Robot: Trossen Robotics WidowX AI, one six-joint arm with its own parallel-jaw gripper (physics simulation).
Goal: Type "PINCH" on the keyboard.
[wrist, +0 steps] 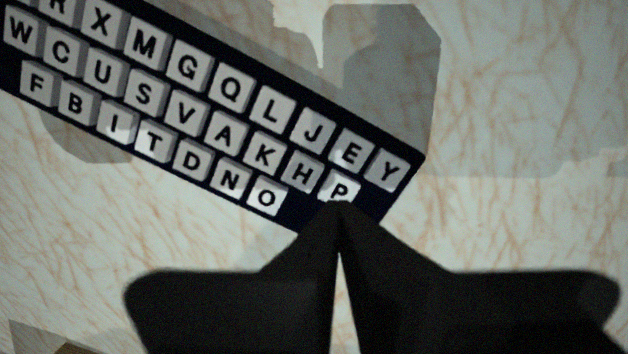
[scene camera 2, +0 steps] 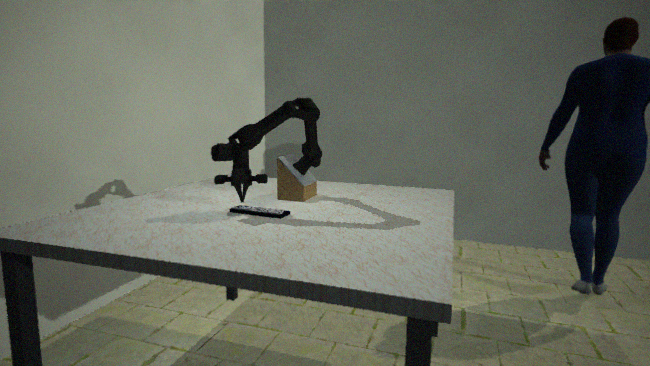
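Where they show: gripper, between the fingertips: (wrist: 337, 209) (scene camera 2: 242, 202); arm's base, origin of its link: (scene camera 2: 299, 168).
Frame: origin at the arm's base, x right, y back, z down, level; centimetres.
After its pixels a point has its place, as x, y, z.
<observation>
The black keyboard (scene camera 2: 259, 211) @(5.8, -35.8, 11.1) (wrist: 300, 212) @(12.6, -29.5, 11.3) with light keys lies on the table, slanting across the wrist view. My gripper (scene camera 2: 243, 200) @(14.0, -31.3, 9.1) (wrist: 337, 209) @(14.0, -31.3, 9.1) is shut and empty, pointing down a little above the keyboard at its left end in the scene view. In the wrist view its tips overlap the lower edge of the P key (wrist: 340, 190) @(14.2, -31.5, 10.8). The H key (wrist: 302, 173) @(12.2, -31.8, 10.8) is just left of P. The N key (wrist: 229, 180) @(8.8, -30.5, 10.8), the I key (wrist: 115, 122) @(2.9, -31.9, 10.8) and the C key (wrist: 61, 51) @(0.3, -34.5, 10.8) lie further left. All five letters are readable.
The table (scene camera 2: 320, 255) @(-23.5, -72.1, 12.4) carries a wooden wedge block (scene camera 2: 295, 187) @(-0.6, -9.6, 6.6) with a sloped grey top, behind the keyboard, where the arm's base sits. A person in blue (scene camera 2: 607, 130) stands on the floor to the right, away from the table. Arm shadows fall around the keyboard.
</observation>
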